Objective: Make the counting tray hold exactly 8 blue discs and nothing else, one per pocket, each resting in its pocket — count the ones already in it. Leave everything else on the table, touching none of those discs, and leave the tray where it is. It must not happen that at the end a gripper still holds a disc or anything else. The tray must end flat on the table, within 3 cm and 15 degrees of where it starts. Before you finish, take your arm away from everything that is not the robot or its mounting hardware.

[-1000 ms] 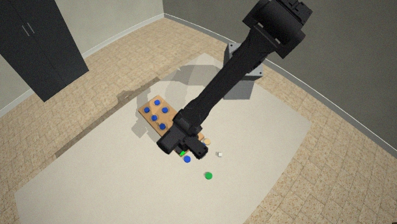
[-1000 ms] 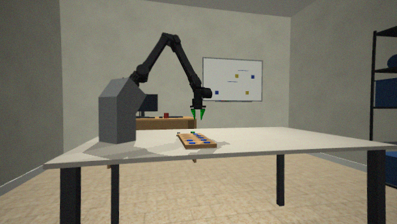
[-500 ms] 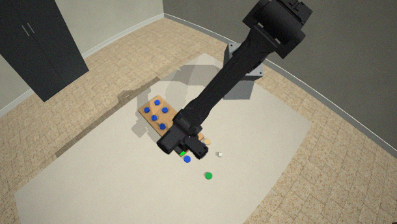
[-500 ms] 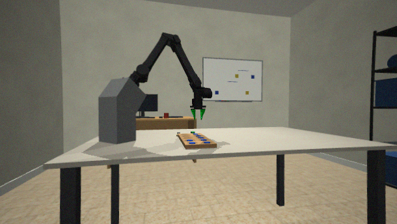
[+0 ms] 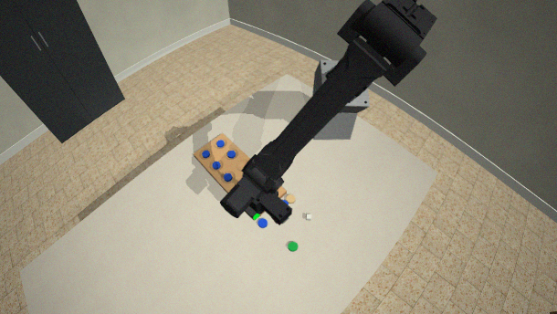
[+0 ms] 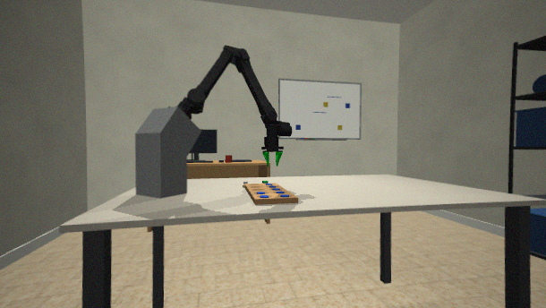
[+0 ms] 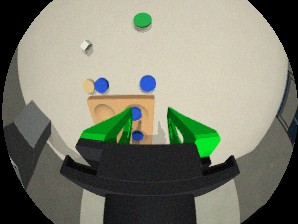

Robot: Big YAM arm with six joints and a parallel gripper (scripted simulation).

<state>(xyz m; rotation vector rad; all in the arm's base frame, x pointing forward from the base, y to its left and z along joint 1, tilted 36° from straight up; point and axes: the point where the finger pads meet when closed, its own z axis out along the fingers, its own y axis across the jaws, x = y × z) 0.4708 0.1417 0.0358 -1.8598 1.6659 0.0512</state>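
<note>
Now: hand 230 mm to the left of the wooden counting tray, 100 mm above it and 20 mm past it. Also, from my hand: green disc 130 mm to the left, 100 mm below, 40 mm behind; tan disc 130 mm behind, 100 mm below, 30 mm to the right; small white cube 140 mm behind, 100 mm below, 70 mm to the left.
</note>
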